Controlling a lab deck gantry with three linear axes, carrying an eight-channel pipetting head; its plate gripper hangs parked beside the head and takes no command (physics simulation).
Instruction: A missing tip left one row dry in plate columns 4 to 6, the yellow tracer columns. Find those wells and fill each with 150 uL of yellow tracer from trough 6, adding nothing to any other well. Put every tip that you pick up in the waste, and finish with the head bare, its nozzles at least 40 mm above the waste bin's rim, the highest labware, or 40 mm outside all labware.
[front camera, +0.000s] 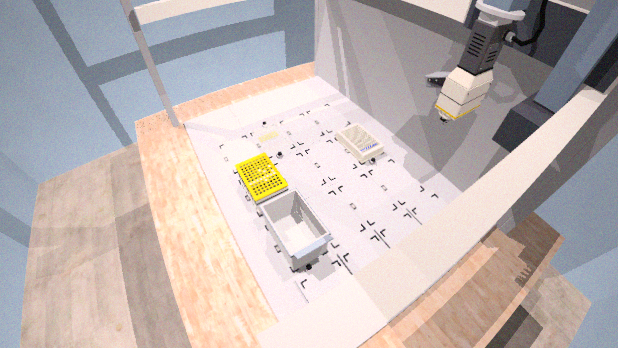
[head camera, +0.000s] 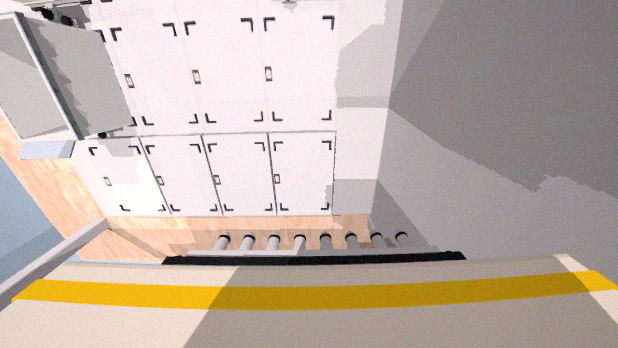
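The pipetting head (front camera: 461, 92) (head camera: 320, 297) hangs high at the back right in the front view. Its row of nozzles (head camera: 300, 241) shows short grey ends with dark rings and no tips. A dark part (front camera: 437, 79) beside the head may be the parked plate gripper; its fingers cannot be made out. The yellow tip rack (front camera: 261, 176) stands at the left of the deck, with the open grey waste bin (front camera: 327, 239) (head camera: 50, 82) in front of it. A cream ribbed labware (front camera: 356, 138) with blue marks stands farther back, possibly the troughs. A pale yellow patch (front camera: 268, 136) lies behind the rack; its wells cannot be made out.
The white deck (front camera: 334, 220) (head camera: 230, 100) carries black corner marks and small slot labels. A pale frame beam (front camera: 450, 205) crosses the front right, and a thin post (front camera: 156, 70) stands at the back left. A grey wall (front camera: 370, 75) (head camera: 500, 100) rises beside the deck.
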